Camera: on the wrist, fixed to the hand. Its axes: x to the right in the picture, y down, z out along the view.
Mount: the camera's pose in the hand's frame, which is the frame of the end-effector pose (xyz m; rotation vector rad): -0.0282 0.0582 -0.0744 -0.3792 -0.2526 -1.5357
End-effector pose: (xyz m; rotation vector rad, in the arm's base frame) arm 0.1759 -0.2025 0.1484 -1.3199 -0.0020 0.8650
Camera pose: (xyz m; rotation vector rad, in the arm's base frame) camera 0.1588 -0.2806 0.0907 -1.1060 -1.2575 -0.3333
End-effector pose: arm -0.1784 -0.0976 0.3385 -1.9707 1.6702 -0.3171
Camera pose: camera -0.2704 -0.0939 0.3737 -3.0213 -0.2498 -0.2351
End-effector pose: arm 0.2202 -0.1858 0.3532 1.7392 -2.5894 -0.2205
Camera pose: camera 0.1841 -0.1463 0.4360 -2.8995 0.5578 0.7886
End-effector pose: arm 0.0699 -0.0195 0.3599 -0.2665 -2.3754 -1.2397
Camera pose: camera 0.1381 -0.0455 0.4261 -1.1768 1.6564 1.6211
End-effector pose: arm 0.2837 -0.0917 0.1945 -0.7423 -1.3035 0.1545
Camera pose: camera 0.3605 -0.0918 0.1327 0.1417 -1.8409 -1.2851
